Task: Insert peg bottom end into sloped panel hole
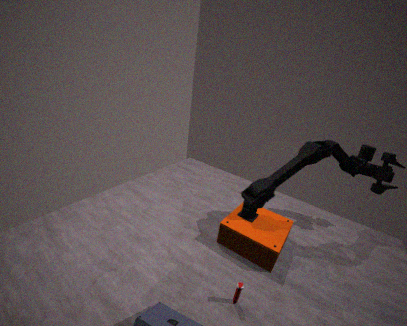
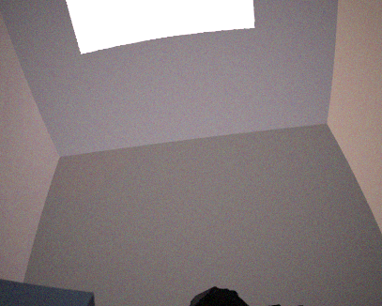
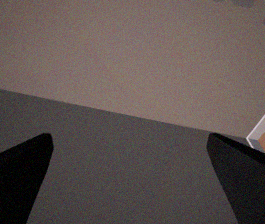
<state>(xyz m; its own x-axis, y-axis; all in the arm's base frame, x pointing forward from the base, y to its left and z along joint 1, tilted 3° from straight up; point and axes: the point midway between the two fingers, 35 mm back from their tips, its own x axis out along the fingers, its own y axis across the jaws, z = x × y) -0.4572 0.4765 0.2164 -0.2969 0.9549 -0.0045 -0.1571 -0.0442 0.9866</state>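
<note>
My gripper tip is 75 cm short of the red peg, 39 cm to the left of it and 23 cm above it. From my gripper tip the other things lie so: grey-blue panel: 95 cm ahead, 46 cm to the right, 24 cm below.
</note>
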